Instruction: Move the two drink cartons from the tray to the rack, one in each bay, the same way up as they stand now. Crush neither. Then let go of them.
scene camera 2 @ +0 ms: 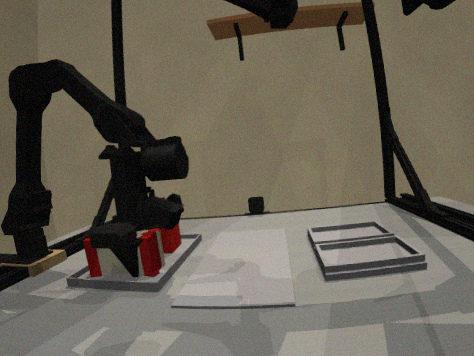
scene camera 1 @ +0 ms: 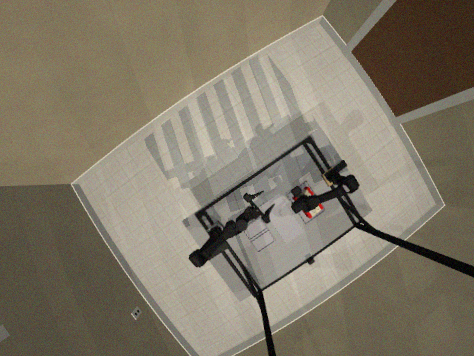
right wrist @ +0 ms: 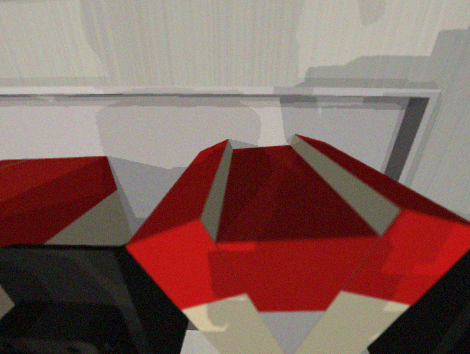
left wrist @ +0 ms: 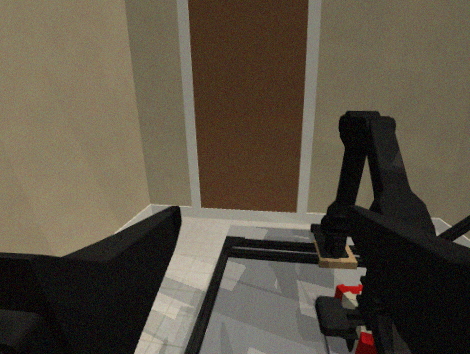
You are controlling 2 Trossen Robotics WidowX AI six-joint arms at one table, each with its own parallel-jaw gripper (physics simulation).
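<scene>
Two red-and-white drink cartons stand upright in the grey tray at the left of scene camera 2. My right gripper is down over the nearer carton, fingers partly open on either side of it, not gripping. The other carton stands just behind it. My left gripper is wide open and empty, held high over the table's middle. The two-bay rack lies flat and holds nothing.
A pale mat lies between the tray and the rack. A small black block sits at the table's far edge. Black frame posts stand at the corners, with a wooden shelf overhead.
</scene>
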